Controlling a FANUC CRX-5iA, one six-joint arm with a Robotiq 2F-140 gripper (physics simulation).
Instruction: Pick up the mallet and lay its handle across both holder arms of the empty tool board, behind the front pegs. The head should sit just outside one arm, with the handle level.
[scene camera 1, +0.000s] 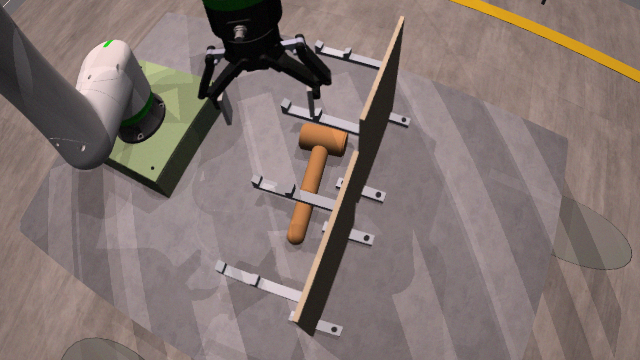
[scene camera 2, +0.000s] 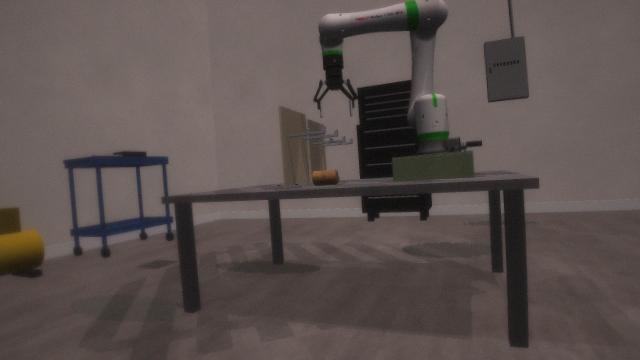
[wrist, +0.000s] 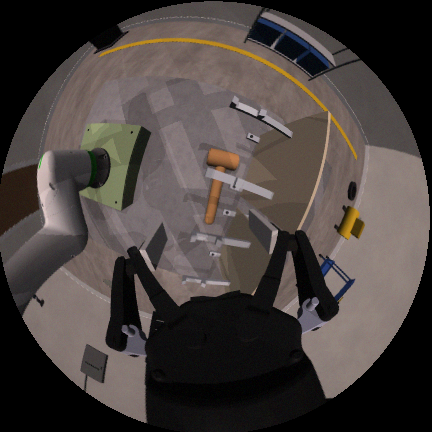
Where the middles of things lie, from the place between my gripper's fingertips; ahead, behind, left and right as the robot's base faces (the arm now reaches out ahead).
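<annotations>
I find the wooden mallet (scene camera 1: 322, 141) 30 mm ahead of my hand and 30 mm to the left of it, and it sits 270 mm below my hand.
</annotations>
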